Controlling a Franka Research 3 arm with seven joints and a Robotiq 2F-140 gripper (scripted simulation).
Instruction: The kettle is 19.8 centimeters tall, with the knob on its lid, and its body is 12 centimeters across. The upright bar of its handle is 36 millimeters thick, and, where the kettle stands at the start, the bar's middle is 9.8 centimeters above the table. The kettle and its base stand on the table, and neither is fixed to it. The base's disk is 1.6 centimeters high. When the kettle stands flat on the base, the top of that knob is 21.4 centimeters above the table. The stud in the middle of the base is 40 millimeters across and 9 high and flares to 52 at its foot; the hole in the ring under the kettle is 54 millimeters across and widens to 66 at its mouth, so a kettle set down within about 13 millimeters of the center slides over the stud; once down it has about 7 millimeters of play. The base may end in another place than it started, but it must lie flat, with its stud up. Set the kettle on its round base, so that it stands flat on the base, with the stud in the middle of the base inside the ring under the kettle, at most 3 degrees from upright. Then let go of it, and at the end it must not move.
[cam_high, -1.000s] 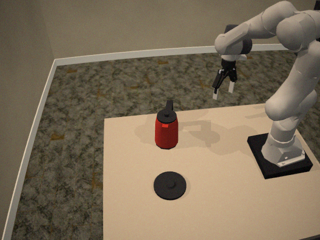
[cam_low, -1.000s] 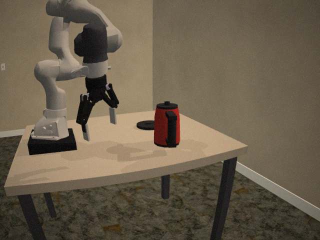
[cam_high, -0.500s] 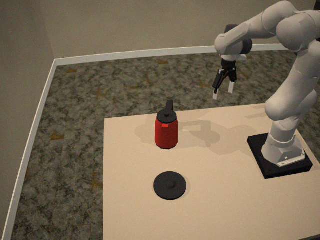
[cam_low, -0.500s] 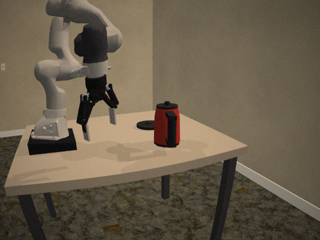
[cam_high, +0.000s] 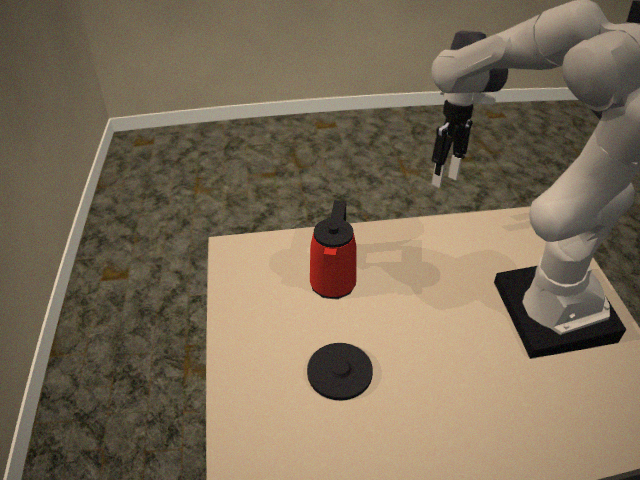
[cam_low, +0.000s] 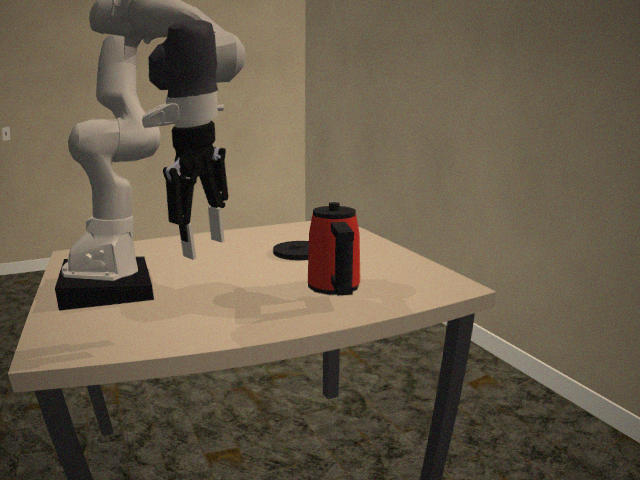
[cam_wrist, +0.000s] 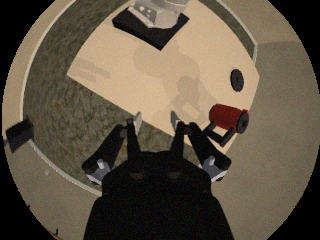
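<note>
Now: hand 320 mm short of the red kettle, 160 mm to the right of it and 110 mm above it. Round my hand: round kettle base (330 mm ahead, 480 mm to the left, 190 mm below).
</note>
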